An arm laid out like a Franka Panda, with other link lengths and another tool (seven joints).
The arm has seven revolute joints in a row. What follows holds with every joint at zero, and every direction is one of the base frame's. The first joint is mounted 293.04 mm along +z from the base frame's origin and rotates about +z. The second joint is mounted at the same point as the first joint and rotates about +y. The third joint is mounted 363.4 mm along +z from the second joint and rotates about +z. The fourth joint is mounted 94.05 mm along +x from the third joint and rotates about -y. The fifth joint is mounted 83.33 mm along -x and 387.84 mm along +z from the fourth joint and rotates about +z. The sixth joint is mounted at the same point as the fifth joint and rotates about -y. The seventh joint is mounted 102.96 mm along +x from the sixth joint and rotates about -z. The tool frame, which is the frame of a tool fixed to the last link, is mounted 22 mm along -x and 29 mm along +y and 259.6 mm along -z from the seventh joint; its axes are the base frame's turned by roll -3.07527, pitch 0 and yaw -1.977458 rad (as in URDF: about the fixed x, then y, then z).
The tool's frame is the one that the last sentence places.
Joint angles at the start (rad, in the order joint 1, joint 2, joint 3, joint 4, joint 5, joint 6, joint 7):
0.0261, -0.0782, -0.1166, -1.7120, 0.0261, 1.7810, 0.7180
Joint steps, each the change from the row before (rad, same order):
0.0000, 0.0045, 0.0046, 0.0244, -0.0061, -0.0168, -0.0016
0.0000, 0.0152, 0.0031, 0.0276, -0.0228, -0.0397, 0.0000
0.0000, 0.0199, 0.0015, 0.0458, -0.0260, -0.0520, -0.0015
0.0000, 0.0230, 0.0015, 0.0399, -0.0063, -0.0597, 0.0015
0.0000, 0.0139, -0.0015, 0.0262, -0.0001, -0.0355, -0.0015
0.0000, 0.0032, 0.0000, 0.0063, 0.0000, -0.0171, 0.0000
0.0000, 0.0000, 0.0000, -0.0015, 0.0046, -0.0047, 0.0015
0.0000, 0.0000, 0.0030, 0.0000, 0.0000, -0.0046, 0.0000
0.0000, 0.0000, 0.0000, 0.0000, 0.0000, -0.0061, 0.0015
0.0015, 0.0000, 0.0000, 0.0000, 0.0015, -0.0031, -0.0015
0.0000, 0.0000, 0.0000, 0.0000, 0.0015, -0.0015, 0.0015
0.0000, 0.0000, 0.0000, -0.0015, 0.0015, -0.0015, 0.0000
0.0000, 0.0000, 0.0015, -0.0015, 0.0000, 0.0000, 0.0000
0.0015, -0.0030, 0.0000, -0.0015, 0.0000, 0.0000, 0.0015
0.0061, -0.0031, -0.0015, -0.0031, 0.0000, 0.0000, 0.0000
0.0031, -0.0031, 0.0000, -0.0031, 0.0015, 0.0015, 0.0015
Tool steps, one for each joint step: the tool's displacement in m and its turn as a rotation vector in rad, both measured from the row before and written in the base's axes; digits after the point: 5 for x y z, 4 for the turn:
0.00101, 0.00139, 0.00767, -0.0074, -0.0026, 0.0068
-0.00231, -0.00301, -0.00095, -0.0223, 0.0292, 0.0044
-0.00164, -0.00510, 0.00421, -0.0262, 0.0282, 0.0027
-0.00378, -0.00017, -0.00089, -0.0052, 0.0432, -0.0019
-0.00203, -0.00061, 0.00079, 0.0003, 0.0232, -0.0012
-0.00272, 0.00023, -0.00066, 0.0008, 0.0140, -0.0006
-0.00131, 0.00130, -0.00113, 0.0051, 0.0058, -0.0015
-0.00113, 0.00184, -0.00049, 0.0004, 0.0046, 0.0029
-0.00152, 0.00010, -0.00065, 0.0005, 0.0060, -0.0017
-0.00080, 0.00133, -0.00028, 0.0017, 0.0030, 0.0029
-0.00031, 0.00041, -0.00011, 0.0016, 0.0013, -0.0015
-0.00061, 0.00044, -0.00085, 0.0017, 0.0029, 0.0000
-0.00023, 0.00090, -0.00073, 0.0001, 0.0015, 0.0015
-0.00076, 0.00087, 0.00102, 0.0002, -0.0015, 0.0000
-0.00107, 0.00270, 0.00029, 0.0003, 0.0000, 0.0046
-0.00063, 0.00218, 0.00048, 0.0017, -0.0016, 0.0017

